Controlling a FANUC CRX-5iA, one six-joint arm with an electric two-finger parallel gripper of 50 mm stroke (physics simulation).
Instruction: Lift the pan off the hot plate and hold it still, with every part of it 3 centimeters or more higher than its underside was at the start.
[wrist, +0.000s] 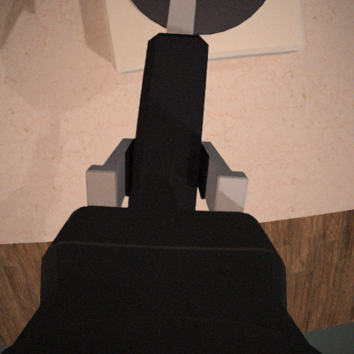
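The pan (172, 95) shows by its long black handle and a grey metal shank at the handle's far end; the pan's body is outside the top of the view. My gripper (165, 157) is shut on the black handle, with one dark finger pad against each side. The hot plate (255, 40) is a cream, square-edged block with a dark round heating surface, partly cut off at the top of the view. The shank passes over that dark surface. The height of the pan's underside cannot be read from this view.
The hot plate stands on a pale, speckled worktop (265, 120). The worktop's near edge crosses the lower part of the view, with brown wood planks (320, 265) below it. Soft shadows lie on the worktop at the upper left.
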